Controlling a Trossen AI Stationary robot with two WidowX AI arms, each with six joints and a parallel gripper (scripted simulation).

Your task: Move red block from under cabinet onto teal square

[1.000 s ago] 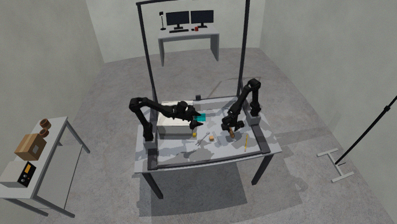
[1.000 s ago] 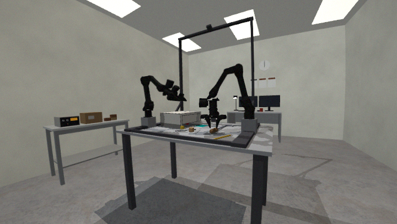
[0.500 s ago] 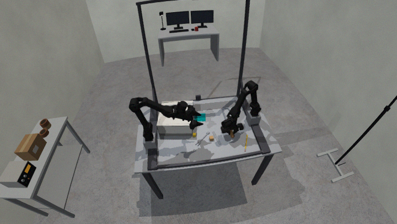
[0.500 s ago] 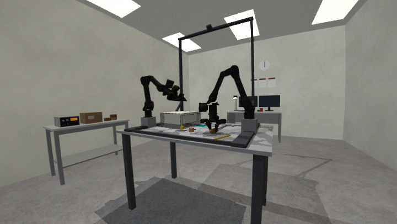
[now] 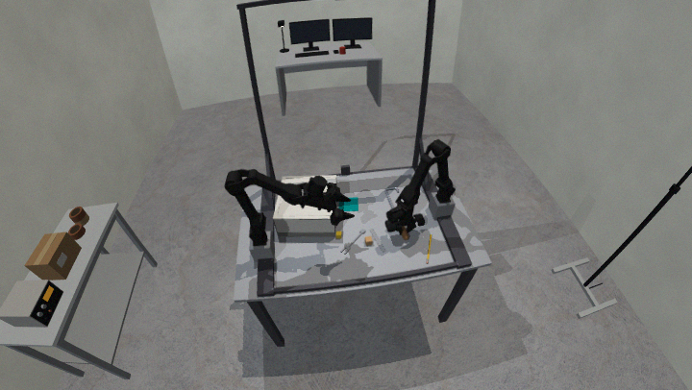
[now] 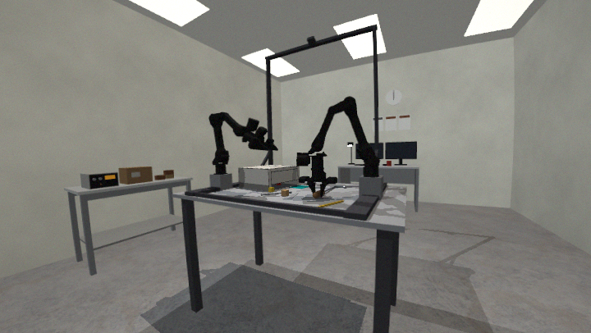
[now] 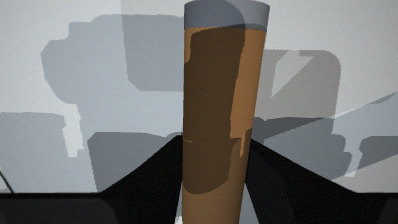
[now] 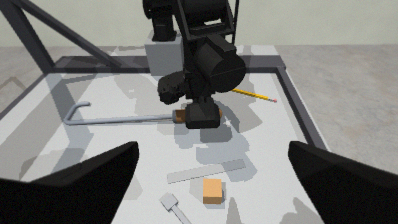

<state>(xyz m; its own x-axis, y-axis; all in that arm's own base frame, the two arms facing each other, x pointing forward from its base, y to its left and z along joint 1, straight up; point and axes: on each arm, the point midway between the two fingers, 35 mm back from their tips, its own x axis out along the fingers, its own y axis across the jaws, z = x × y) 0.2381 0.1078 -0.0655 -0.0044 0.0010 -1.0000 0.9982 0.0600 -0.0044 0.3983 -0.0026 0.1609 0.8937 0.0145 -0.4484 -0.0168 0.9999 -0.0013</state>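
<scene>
The teal square is 280 mm behind my left hand, 200 mm to the right of it and 40 mm below it. The rest, counted from my left hand: hook tool (140 mm behind, 40 mm to the left, 20 mm below).
</scene>
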